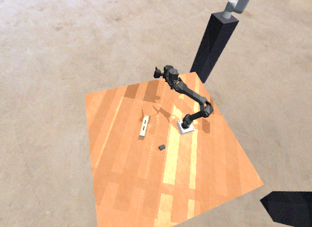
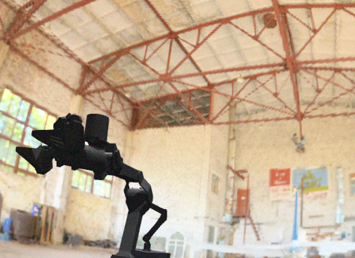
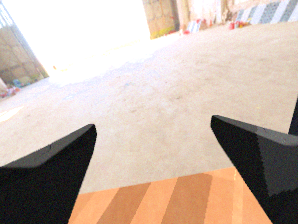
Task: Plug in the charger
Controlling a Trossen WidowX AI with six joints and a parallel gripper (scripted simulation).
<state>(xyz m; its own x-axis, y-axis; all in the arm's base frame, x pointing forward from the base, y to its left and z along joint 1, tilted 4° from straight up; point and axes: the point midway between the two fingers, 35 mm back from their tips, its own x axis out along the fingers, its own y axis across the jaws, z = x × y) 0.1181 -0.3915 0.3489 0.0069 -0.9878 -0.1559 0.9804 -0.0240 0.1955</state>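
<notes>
Now: gripper tip 50 cm to the right of the grey charger, 42 cm above it and 18 cm short of it.
</notes>
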